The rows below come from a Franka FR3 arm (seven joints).
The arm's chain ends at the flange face. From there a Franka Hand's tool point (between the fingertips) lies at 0.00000 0.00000 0.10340 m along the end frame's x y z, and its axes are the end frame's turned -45 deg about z.
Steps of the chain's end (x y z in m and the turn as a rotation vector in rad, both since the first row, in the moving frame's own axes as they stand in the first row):
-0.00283 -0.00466 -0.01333 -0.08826 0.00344 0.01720
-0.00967 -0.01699 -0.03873 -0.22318 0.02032 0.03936
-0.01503 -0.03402 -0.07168 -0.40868 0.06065 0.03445
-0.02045 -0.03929 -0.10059 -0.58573 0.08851 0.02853
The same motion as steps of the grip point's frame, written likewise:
-0.00496 0.00135 -0.01373 -0.06484 -0.05998 0.01720
-0.00988 -0.00149 -0.04132 -0.17218 -0.14344 0.03936
-0.01188 -0.00178 -0.08038 -0.33187 -0.24609 0.03445
-0.02162 0.00371 -0.11821 -0.47676 -0.35159 0.02853

